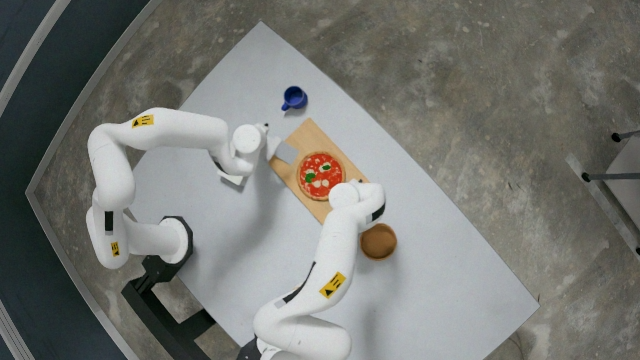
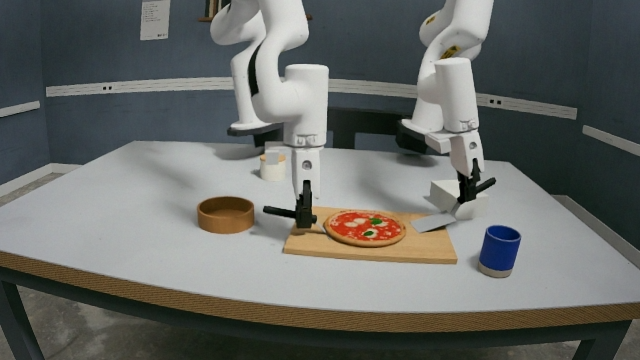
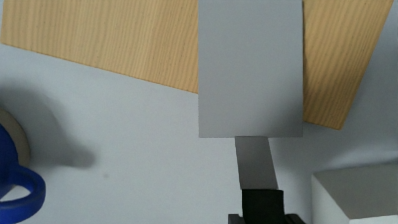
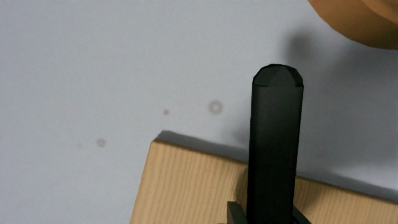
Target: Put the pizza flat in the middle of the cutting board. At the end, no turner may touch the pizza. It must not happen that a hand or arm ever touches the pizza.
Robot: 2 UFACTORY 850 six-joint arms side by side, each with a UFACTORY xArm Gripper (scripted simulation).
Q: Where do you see a cutting board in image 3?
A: At 163, 49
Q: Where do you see a pizza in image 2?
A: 361, 227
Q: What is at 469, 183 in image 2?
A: My left gripper.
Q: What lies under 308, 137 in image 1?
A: A cutting board.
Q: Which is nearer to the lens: the blue mug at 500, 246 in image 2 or the brown bowl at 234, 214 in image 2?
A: The blue mug.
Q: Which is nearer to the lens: the blue mug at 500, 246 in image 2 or the turner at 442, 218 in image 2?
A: The blue mug.
